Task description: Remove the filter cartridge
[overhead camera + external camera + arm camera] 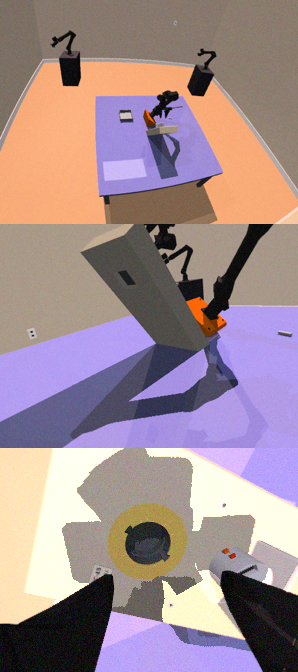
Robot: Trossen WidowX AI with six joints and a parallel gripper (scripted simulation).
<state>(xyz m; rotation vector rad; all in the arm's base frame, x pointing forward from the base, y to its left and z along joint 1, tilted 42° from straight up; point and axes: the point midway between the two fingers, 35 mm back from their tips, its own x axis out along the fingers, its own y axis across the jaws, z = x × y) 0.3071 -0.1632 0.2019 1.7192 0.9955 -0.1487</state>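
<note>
Now: the round grey filter cartridge 1 cm behind my gripper tip and 12 cm below it. From my gripper tip the other things lie so: grey tray 34 cm behind, 30 cm to the right, 32 cm below.
</note>
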